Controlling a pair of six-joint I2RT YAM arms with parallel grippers.
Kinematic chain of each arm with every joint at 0, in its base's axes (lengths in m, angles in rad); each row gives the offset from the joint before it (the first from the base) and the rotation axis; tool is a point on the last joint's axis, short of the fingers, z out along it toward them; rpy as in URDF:
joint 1: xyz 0 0 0.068 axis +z
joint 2: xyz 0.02 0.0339 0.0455 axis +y
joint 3: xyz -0.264 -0.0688 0 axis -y
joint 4: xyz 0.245 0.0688 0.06 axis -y
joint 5: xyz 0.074 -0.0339 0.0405 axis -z
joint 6: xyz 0.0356 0 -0.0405 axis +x
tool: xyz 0 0 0 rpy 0 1.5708 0
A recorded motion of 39 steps. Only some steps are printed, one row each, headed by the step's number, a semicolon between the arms.
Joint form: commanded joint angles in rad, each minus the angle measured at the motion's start. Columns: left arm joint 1, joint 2, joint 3, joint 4, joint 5, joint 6; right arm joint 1, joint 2, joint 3, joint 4, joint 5, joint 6.
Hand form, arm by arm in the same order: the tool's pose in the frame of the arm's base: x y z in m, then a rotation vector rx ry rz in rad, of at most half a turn. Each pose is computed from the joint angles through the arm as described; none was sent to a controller.
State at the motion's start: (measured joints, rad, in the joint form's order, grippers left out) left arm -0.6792 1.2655 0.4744 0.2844 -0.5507 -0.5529; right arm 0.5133 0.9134 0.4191 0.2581 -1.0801 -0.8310
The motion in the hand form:
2: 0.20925 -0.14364 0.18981 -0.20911 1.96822 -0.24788; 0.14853 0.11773 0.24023 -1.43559 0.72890 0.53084
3: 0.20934 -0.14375 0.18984 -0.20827 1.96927 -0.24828; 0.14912 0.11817 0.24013 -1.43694 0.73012 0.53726
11: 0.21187 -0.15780 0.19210 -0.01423 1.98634 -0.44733; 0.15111 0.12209 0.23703 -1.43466 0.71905 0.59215
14: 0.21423 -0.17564 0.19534 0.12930 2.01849 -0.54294; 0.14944 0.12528 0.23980 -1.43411 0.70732 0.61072
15: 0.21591 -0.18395 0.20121 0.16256 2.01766 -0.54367; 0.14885 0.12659 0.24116 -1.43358 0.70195 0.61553
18: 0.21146 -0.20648 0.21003 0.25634 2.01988 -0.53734; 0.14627 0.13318 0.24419 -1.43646 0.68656 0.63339
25: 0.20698 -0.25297 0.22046 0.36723 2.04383 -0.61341; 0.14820 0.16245 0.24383 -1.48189 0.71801 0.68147
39: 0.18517 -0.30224 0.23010 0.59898 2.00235 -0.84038; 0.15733 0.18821 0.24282 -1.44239 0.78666 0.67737
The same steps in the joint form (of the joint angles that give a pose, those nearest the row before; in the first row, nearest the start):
2: 0.0058 0.0096 0.0246 0.0211 0.0135 0.0022; 0.0067 -0.0391 -0.0810 0.2550 0.1584 0.0525
3: 0.0058 0.0100 0.0254 0.0199 0.0145 0.0022; 0.0068 -0.0337 -0.0790 0.2565 0.1544 0.0555
11: -0.0035 0.0404 0.0352 0.1014 0.2299 0.0672; 0.0160 0.0091 -0.0866 0.3271 0.1242 0.0999
14: -0.0341 0.0847 0.0878 0.0835 0.3425 0.1028; 0.0349 0.0100 -0.0798 0.3342 0.1258 0.1150
15: -0.0525 0.0986 0.1258 0.0578 0.3417 0.1176; 0.0425 0.0104 -0.0762 0.3366 0.1279 0.1193
18: -0.1218 0.1292 0.1957 0.0037 0.3199 0.1517; 0.0800 0.0185 -0.0646 0.3427 0.1454 0.1280
25: -0.2292 0.2348 0.3434 -0.0634 0.3345 0.1343; 0.1958 0.1260 0.0051 0.3072 0.2283 0.1158
39: -0.3486 0.3207 0.4506 -0.0393 0.4842 0.1497; 0.2640 0.2547 0.0596 0.3912 0.3476 0.1714

